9 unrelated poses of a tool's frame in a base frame.
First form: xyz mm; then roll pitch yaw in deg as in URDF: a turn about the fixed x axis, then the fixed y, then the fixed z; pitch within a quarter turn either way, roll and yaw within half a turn.
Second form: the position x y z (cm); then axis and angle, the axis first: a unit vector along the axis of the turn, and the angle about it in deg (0 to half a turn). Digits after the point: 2 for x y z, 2 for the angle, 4 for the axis.
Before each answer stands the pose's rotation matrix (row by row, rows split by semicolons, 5 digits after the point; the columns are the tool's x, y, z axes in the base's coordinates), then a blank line. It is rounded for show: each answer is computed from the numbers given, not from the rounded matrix.
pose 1, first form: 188.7 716.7 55.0 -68.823 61.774 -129.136
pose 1, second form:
-0.29851 0.79876 0.52237; -0.36684 0.40926 -0.83542; -0.88109 -0.44101 0.17085

18.87 71.67 5.50 0.2113 0.7519 -0.6245 111.05
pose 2, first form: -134.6 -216.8 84.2 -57.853 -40.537 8.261
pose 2, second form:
0.75210 0.46813 -0.46389; 0.10920 0.60564 0.78821; 0.64994 -0.64347 0.40438

-13.46 -21.68 8.42 -0.7743 -0.6024 -0.1941 67.60
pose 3, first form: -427.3 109.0 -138.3 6.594 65.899 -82.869
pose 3, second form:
0.05069 0.99871 -0.00138; -0.40519 0.01931 -0.91403; -0.91283 0.04689 0.40565

-42.73 10.90 -13.83 0.4979 0.4722 -0.7274 105.20
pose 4, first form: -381.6 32.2 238.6 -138.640 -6.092 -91.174
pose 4, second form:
-0.02037 -0.75185 0.65902; -0.99414 -0.05473 -0.09318; 0.10613 -0.65706 -0.74633

-38.16 3.22 23.86 -0.6826 0.6693 -0.2933 155.61
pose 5, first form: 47.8 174.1 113.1 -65.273 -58.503 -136.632
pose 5, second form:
-0.37980 -0.27578 0.88300; -0.35876 -0.83591 -0.41539; 0.85267 -0.47455 0.21854

4.78 17.41 11.31 -0.5564 0.2853 -0.7804 176.95
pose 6, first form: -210.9 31.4 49.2 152.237 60.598 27.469
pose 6, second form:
0.43559 0.76823 -0.46913; 0.22645 -0.59793 -0.76889; -0.87120 0.22868 -0.43442

-21.09 3.14 4.92 0.8283 0.3339 -0.4499 142.98
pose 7, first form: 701.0 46.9 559.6 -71.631 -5.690 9.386
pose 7, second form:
0.98175 0.04144 -0.18560; 0.16228 0.32626 0.93125; 0.09915 -0.94437 0.31358

70.10 4.69 55.96 -0.9867 -0.1498 0.0636 71.89
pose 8, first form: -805.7 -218.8 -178.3 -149.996 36.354 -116.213
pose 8, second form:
-0.35574 -0.64600 0.67538; -0.72254 0.64845 0.23966; -0.59277 -0.40273 -0.69744

-80.57 -21.88 -17.83 -0.4512 0.8908 -0.0538 134.62
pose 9, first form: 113.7 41.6 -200.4 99.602 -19.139 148.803
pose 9, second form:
-0.80811 0.36292 0.46395; 0.48935 -0.02476 0.87174; 0.32786 0.93149 -0.15758

11.37 4.16 -20.04 0.3062 0.6974 0.6479 174.40
